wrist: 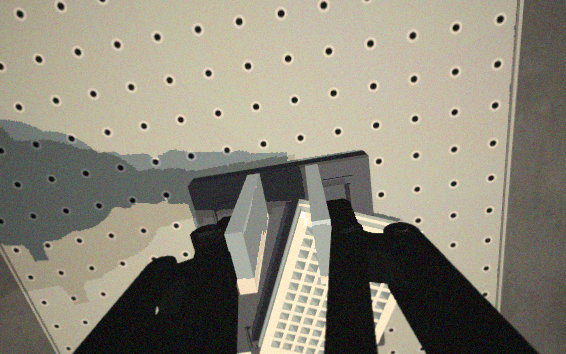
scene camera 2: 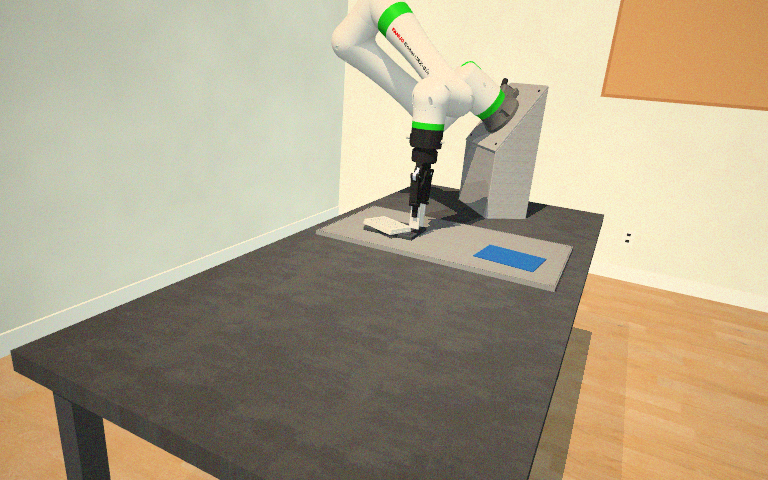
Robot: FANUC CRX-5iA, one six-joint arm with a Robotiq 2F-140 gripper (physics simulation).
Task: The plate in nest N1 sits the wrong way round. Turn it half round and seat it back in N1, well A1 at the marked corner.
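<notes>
The white well plate [scene camera 2: 386, 224] [wrist: 300, 310] lies skewed across the dark nest [scene camera 2: 411, 235] [wrist: 245, 192], turned out of line with its walls. In the scene view it looks tilted and partly raised over the nest rim. My gripper [scene camera 2: 417, 224] [wrist: 286, 192] points down at the near-right end of the nest. Its fingers are drawn close together, with a narrow gap and nothing between them. In the wrist view the right finger overlaps the plate's corner and the left finger stands over the uncovered nest floor. The fingers and black linkages hide part of the plate. Well A1 and the corner mark cannot be made out.
The nest stands on a light perforated board [scene camera 2: 453, 240] [wrist: 425, 100]. A blue rectangle [scene camera 2: 509, 258] lies at the board's right part. The robot's grey pedestal [scene camera 2: 512, 175] rises behind the board. The dark table [scene camera 2: 317, 339] extends towards the scene camera.
</notes>
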